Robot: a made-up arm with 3 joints.
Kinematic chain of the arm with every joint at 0, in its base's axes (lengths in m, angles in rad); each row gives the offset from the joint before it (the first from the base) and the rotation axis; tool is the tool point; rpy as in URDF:
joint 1: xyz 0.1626 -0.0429 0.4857 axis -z
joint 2: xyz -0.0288 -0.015 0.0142 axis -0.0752 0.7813 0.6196
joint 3: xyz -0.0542 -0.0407 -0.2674 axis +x
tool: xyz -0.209 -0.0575 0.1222 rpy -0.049 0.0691 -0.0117
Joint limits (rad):
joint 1: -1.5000..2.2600
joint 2: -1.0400..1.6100
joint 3: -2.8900..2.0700
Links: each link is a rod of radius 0.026 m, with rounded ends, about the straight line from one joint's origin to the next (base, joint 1, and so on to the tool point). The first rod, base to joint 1, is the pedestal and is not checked.
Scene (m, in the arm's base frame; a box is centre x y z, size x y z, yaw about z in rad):
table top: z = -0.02
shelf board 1: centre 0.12 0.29 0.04 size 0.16 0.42 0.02 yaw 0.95
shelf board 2: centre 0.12 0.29 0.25 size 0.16 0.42 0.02 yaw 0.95
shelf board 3: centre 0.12 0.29 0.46 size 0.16 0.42 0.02 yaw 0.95
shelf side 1: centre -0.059 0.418 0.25 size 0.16 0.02 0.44 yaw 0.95
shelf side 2: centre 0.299 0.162 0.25 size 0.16 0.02 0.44 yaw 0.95
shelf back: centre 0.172 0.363 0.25 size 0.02 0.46 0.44 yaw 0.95
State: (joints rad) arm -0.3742 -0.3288 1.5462
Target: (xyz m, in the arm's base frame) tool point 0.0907 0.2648 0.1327
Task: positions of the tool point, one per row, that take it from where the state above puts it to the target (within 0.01 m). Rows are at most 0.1 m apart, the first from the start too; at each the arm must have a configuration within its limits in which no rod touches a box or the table.
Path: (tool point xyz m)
1: -0.0584 -0.1915 0.1161
2: -0.0973 -0.1279 0.1178
3: -0.1176 -0.0541 0.1197
4: -0.1170 0.0244 0.1218
5: -0.0942 0.1016 0.1242
6: -0.0501 0.1712 0.1268
7: 0.0130 0.2273 0.1296
8: 0.0907 0.2648 0.1327

